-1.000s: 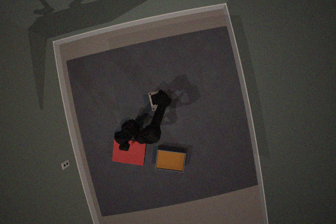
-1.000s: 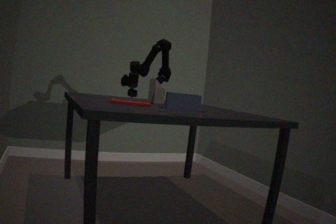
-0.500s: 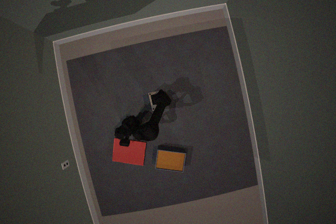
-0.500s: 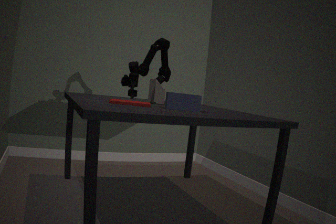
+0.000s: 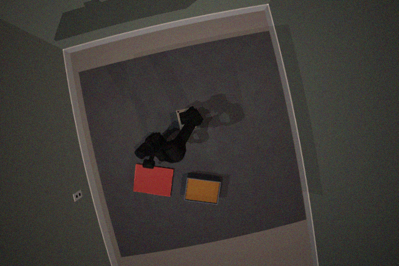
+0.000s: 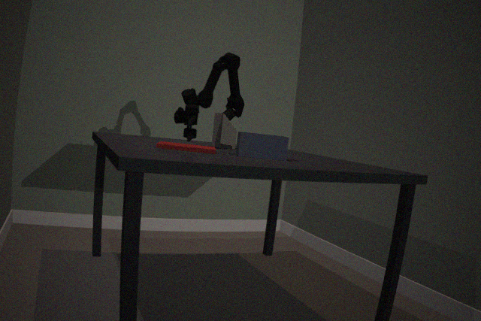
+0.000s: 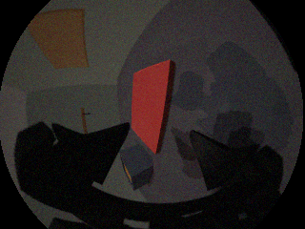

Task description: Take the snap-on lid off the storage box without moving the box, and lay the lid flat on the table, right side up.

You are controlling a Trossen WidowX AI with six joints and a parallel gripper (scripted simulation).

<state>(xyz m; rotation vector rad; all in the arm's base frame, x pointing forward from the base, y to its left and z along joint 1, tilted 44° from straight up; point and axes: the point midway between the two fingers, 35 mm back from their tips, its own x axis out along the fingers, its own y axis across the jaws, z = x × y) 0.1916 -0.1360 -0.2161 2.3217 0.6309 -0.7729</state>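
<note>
The lid lies 12 cm ahead of my gripper tip, 5 cm to the right of it and 5 cm below it. The rest, counted from my gripper tip: grey-blue storage box (25 cm to the left, 23 cm ahead, 1 cm below).
</note>
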